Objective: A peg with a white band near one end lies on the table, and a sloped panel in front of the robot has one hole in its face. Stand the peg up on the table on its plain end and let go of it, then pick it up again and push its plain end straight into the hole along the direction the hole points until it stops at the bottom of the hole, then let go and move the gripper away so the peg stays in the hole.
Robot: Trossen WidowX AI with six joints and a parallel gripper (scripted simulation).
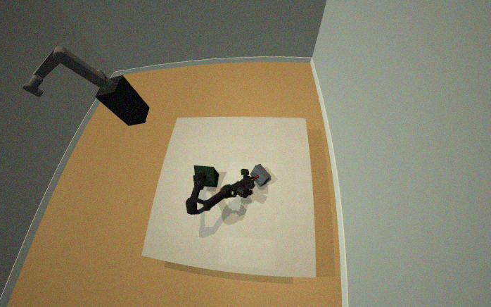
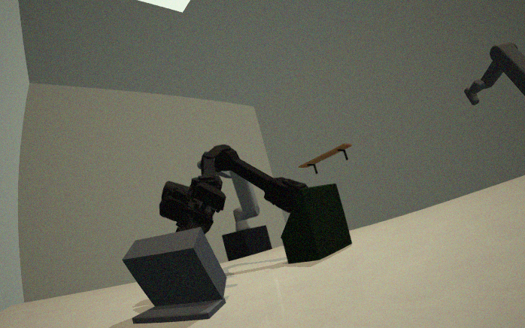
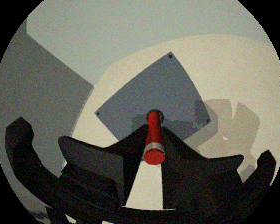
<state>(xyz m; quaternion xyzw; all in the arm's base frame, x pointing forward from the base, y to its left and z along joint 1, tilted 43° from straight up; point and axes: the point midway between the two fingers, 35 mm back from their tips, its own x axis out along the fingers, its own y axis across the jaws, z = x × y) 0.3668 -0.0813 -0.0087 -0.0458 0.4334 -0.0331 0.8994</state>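
Right now the grey sloped panel is 4 cm ahead of my gripper tip, 3 cm to the left of it and 3 cm below it. The rest, counted from my gripper tip: red peg (1 cm to the right, 1 cm behind, 1 cm above).
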